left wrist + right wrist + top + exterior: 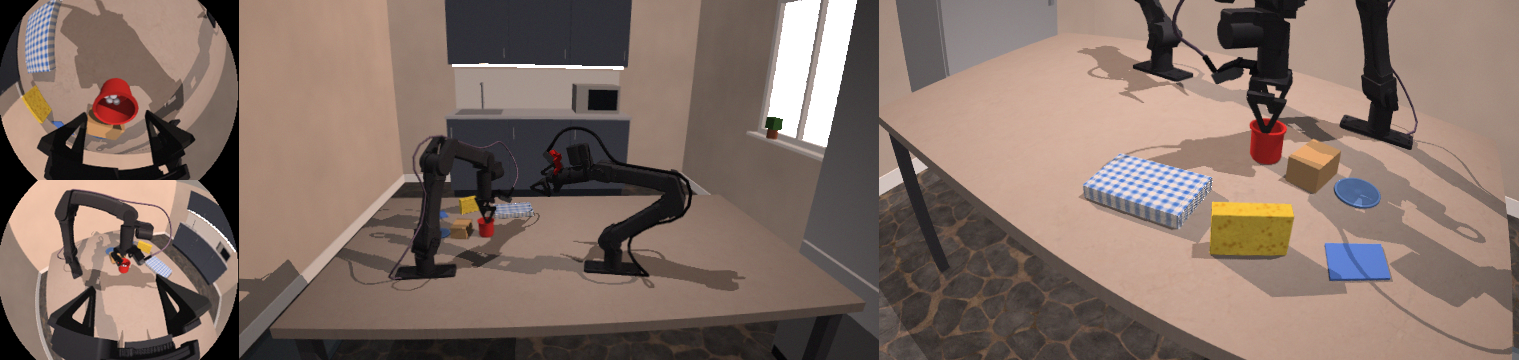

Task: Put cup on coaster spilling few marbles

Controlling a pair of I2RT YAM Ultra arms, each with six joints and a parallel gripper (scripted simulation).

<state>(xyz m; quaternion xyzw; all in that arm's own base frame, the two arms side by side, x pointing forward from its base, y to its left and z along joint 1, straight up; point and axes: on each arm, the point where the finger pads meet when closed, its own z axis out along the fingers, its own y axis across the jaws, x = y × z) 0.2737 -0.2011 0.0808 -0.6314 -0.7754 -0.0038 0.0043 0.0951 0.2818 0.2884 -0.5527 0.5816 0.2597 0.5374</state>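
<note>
Now: the red cup 50 mm below my left hand. Also, from my left hand: blue square pad (200 mm ahead, 260 mm to the left, 80 mm below); box (10 mm ahead, 100 mm to the left, 60 mm below).
</note>
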